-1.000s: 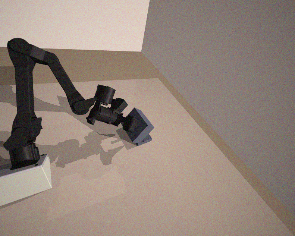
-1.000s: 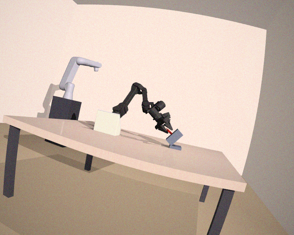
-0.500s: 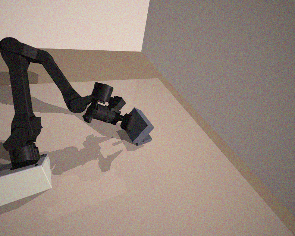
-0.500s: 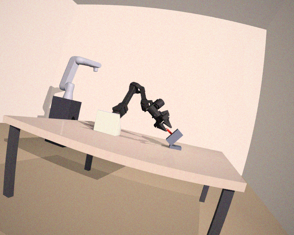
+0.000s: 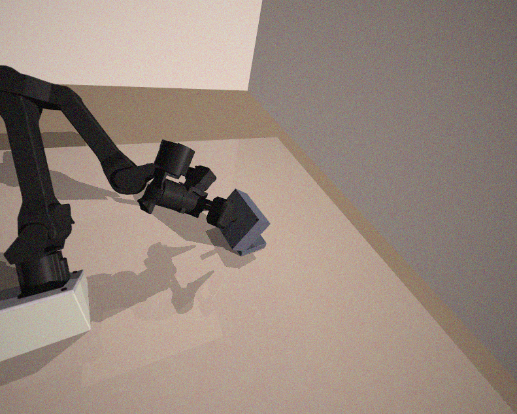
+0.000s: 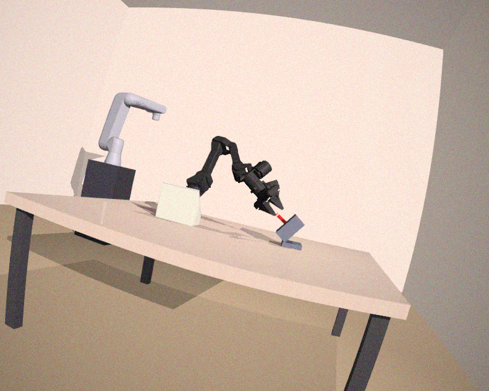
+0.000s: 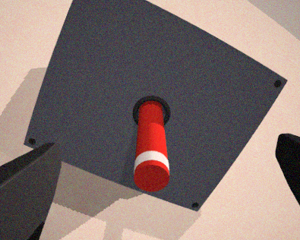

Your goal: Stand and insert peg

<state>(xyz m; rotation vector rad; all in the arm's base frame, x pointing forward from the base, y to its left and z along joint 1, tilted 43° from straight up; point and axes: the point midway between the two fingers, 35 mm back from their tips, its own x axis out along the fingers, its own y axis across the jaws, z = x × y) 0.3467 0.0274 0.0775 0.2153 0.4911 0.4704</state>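
Right now my gripper tip is 20 mm above the red peg and 10 mm short of it. The rest, counted from my gripper tip: grey-blue sloped panel: 60 mm ahead, 50 mm below, 10 mm to the left; then panel foot: 120 mm below, 80 mm ahead, 10 mm to the left.
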